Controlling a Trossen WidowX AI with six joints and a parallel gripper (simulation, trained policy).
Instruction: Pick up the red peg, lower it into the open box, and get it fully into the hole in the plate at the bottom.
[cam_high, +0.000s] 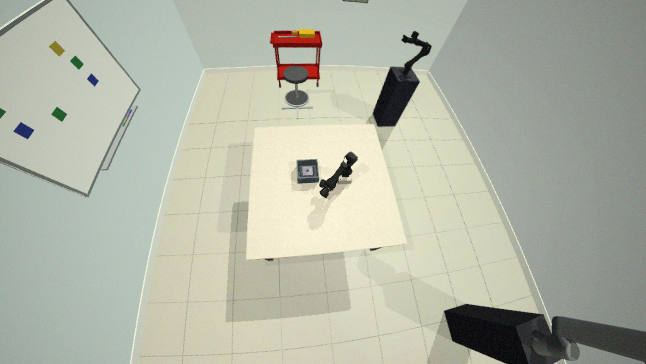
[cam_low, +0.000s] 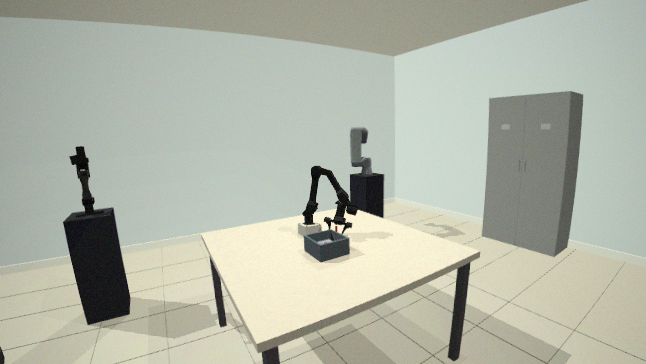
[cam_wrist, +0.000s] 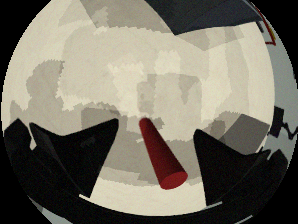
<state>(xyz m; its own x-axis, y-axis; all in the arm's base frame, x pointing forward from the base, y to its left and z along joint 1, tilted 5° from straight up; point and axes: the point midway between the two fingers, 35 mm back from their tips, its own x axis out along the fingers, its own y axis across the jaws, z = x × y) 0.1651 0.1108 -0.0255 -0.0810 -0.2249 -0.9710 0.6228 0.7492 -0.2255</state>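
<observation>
Right now the red peg is 2 cm above my gripper tip and 1 cm to the left of it. Round my gripper tip: dark box (18 cm to the right, 16 cm ahead, 1 cm above).
</observation>
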